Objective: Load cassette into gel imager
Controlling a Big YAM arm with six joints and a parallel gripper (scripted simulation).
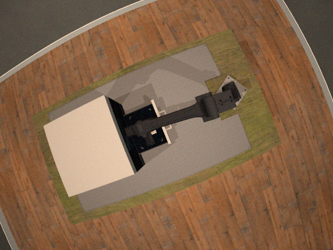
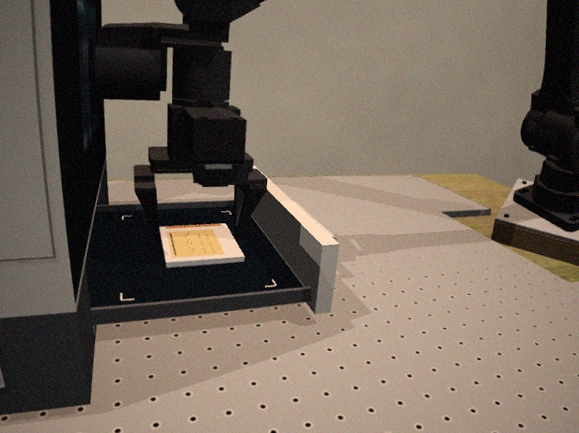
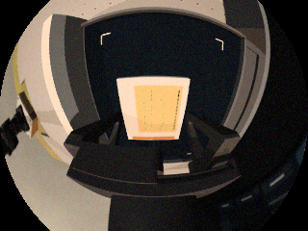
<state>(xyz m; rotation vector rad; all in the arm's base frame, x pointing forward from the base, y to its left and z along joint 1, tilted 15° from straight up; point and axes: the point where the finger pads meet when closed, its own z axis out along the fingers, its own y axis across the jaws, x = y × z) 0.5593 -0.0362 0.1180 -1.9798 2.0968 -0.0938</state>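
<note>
Now: hand 10 mm to the left of the cassette and 10 mm above it. Round my hand: imager drawer: 20 mm ahead.
</note>
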